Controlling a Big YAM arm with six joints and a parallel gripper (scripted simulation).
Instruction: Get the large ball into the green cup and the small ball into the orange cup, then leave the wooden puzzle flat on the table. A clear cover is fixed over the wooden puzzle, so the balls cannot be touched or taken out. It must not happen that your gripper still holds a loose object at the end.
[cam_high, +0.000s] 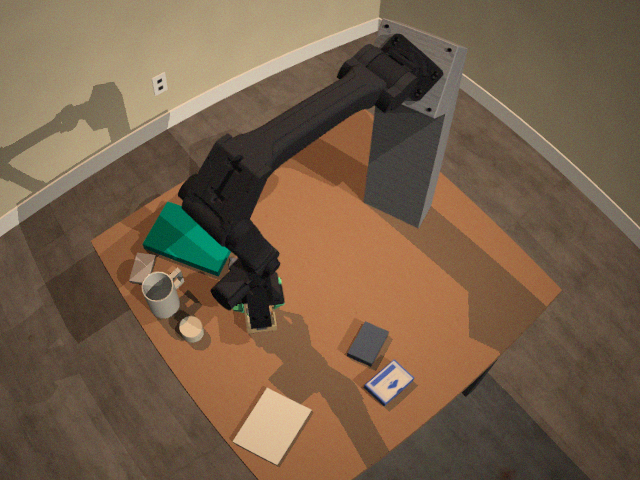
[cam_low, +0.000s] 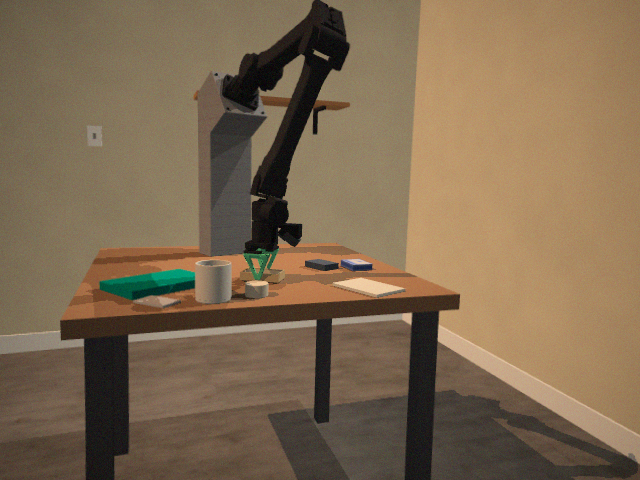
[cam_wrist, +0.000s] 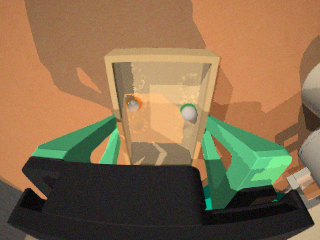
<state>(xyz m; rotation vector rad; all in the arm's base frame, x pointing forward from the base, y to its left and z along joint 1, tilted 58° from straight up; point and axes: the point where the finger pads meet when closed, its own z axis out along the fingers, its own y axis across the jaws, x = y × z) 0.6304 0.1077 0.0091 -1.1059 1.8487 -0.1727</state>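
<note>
Right now the wooden puzzle is 1 cm below my hand. Also, from my hand: dark box (19 cm behind, 17 cm to the left, 1 cm below); grey mug (21 cm ahead, 10 cm to the right, 2 cm above); grey cube (14 cm to the right, 1 cm below, 1 cm ahead).
</note>
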